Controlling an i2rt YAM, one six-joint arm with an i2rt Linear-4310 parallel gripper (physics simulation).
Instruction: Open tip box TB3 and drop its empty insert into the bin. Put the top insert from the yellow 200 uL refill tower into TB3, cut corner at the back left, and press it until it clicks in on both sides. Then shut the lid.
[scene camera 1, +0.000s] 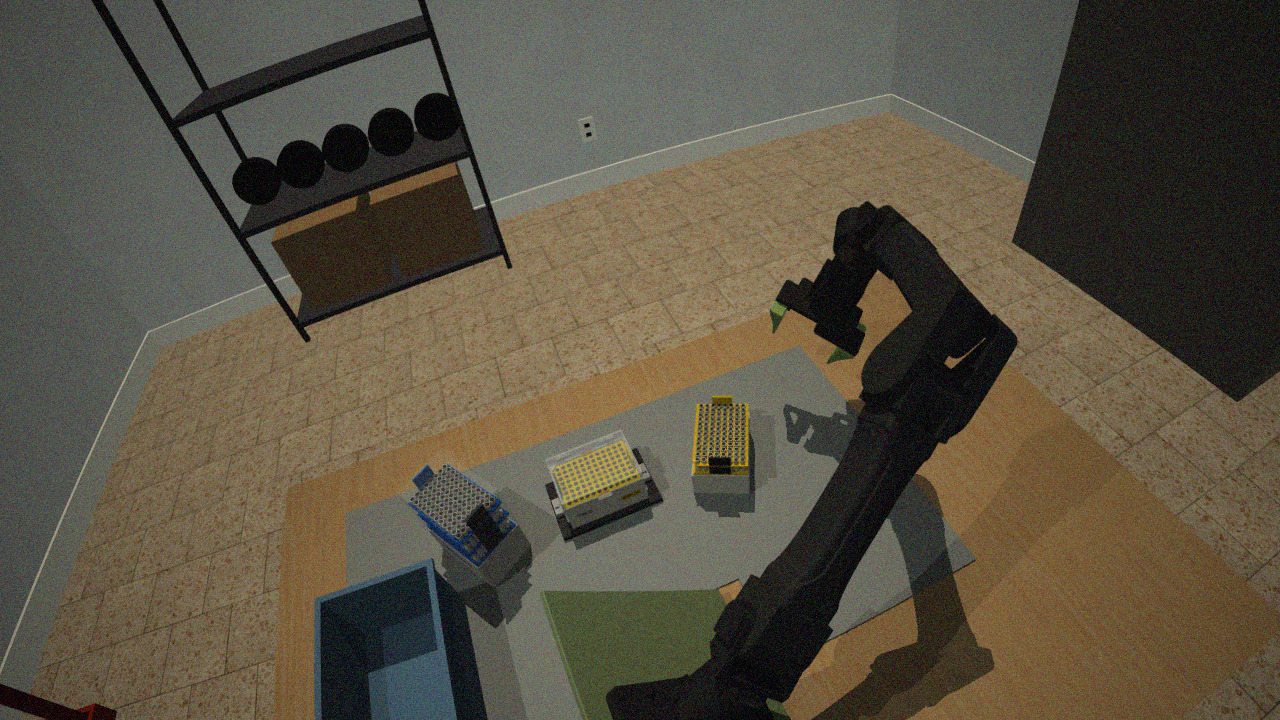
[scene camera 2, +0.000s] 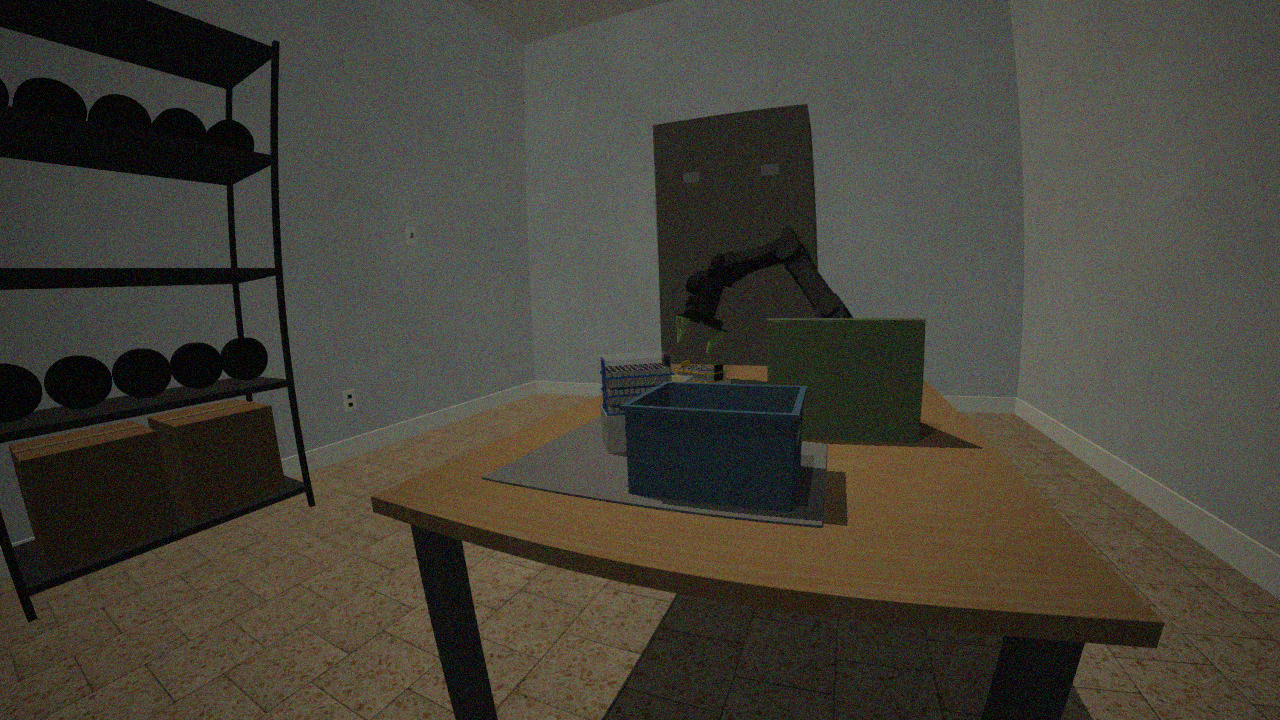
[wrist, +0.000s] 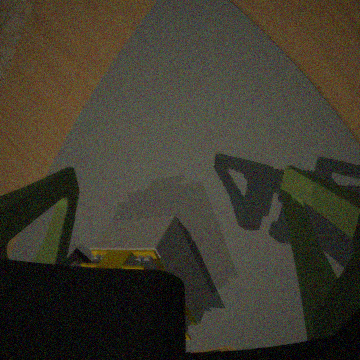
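The tip box (scene camera 1: 597, 476), with a yellow insert and a clear lid that looks closed, stands between the two refill towers; its label is not readable. The yellow refill tower (scene camera 1: 721, 438) (scene camera 2: 696, 368) (wrist: 125, 259) stands to its right in scene camera 1, a perforated insert on top. In the wrist view the tower's edge shows low, mostly hidden behind the dark gripper body. The blue bin (scene camera 1: 456, 653) (scene camera 2: 716, 456) stands at the other end of the mat. My gripper (scene camera 1: 808, 336) (scene camera 2: 696, 337) (wrist: 179, 177) is open and empty, above and beyond the yellow tower.
A blue refill tower (scene camera 1: 460, 512) (scene camera 2: 633, 385) stands near the bin. A green panel (scene camera 1: 635, 635) (scene camera 2: 845, 380) stands upright beside the grey mat (scene camera 1: 644, 555) (scene camera 2: 554, 470). My arm reaches past the panel over the wooden table (scene camera 1: 1118, 582) (scene camera 2: 939, 528). A black shelf rack (scene camera 1: 201, 170) (scene camera 2: 279, 223) stands away from the table.
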